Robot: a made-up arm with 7 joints.
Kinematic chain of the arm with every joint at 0, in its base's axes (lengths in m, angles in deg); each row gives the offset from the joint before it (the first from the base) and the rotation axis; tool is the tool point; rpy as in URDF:
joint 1: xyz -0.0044 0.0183 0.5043 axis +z
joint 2: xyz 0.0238 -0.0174 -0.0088 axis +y
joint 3: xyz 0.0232 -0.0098 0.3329 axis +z
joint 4: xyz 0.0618 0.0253 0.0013 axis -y
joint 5: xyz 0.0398 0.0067 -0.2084 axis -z
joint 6: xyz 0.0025 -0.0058 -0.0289 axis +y
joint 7: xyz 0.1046 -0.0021 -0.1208 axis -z
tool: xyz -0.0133 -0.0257 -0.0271 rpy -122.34 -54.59 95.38
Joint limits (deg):
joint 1: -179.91..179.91
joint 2: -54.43..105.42
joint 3: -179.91..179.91
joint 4: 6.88..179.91
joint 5: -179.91..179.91
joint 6: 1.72..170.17
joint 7: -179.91..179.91
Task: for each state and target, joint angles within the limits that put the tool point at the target. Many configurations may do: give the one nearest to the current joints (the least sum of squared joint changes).
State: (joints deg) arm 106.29 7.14 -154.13 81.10 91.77 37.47 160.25
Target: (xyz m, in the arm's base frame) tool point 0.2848 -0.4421 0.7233
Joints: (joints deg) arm 98.33 -18.39 -160.09 88.11 91.80 36.50 161.94
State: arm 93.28 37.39 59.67 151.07 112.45 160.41 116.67
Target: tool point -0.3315 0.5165 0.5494
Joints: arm 105.96 84.93 40.56 134.31 113.21 138.68 118.63
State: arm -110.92 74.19 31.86 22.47 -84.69 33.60 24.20
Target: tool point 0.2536 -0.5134 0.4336
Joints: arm -99.42 53.08 45.37 79.68 -83.94 25.17 18.90
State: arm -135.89 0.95 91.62 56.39 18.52 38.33 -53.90
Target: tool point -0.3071 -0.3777 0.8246
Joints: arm -174.18 -0.08 54.82 79.02 18.90 24.08 -54.48
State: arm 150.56 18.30 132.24 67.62 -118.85 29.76 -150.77
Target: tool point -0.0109 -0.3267 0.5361
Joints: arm 140.88 -3.43 122.29 47.52 -120.44 31.70 -151.10
